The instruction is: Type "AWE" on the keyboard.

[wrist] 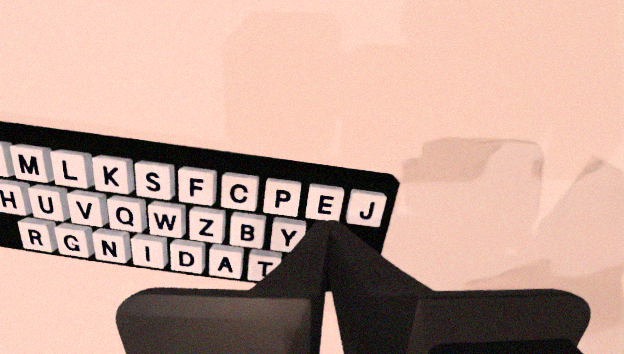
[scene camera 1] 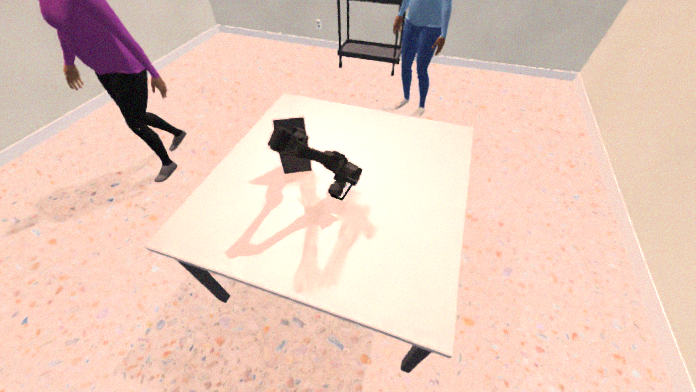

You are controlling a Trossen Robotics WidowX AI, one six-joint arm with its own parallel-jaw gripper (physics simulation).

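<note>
The black keyboard with white letter keys lies on the table, partly hidden by the arm in the scene view. In the wrist view it slants down to the right. My gripper is shut and empty, its joined tips at the lower edge of the E key in that view. Whether they touch the key I cannot tell. The W key is in the middle row and the A key in the bottom row, both left of the tips. The fingers hide part of the keyboard's lower right.
The J key is right of E, and the P key is left of it. The white table carries a black base plate under the arm. Two people and a black shelf cart stand beyond the table.
</note>
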